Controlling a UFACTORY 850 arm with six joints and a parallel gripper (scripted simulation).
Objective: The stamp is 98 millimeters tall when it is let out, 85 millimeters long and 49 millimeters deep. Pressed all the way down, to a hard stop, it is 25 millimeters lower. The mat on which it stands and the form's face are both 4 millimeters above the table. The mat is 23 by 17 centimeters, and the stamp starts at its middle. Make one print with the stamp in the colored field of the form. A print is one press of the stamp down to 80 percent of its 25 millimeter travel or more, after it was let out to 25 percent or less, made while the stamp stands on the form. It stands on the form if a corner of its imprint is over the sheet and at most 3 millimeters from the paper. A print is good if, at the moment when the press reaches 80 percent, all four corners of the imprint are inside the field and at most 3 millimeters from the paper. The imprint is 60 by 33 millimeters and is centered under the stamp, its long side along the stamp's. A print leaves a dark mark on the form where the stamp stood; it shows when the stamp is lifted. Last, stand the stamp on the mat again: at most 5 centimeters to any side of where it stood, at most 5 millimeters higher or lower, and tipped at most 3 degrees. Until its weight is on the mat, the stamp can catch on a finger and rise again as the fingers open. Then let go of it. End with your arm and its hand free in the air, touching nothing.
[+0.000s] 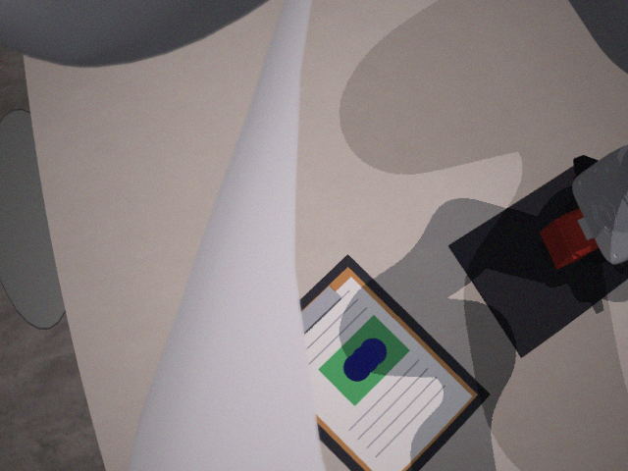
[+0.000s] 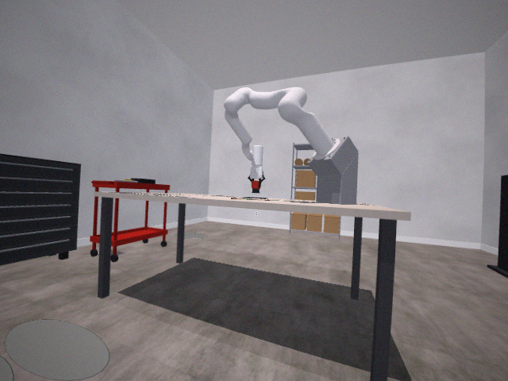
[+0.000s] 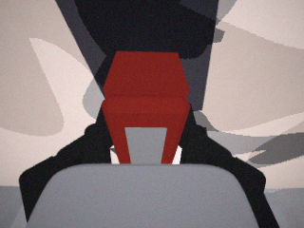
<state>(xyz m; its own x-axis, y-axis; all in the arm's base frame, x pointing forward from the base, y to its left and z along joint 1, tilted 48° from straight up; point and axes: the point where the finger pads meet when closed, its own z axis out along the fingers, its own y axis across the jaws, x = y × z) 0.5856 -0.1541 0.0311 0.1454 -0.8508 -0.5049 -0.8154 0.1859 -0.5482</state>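
The dark mat is 10 cm below my hand. Round my hand: form (9 cm behind, 28 cm to the left, 10 cm below); red stamp (2 cm below); dark stamp base (5 cm below).
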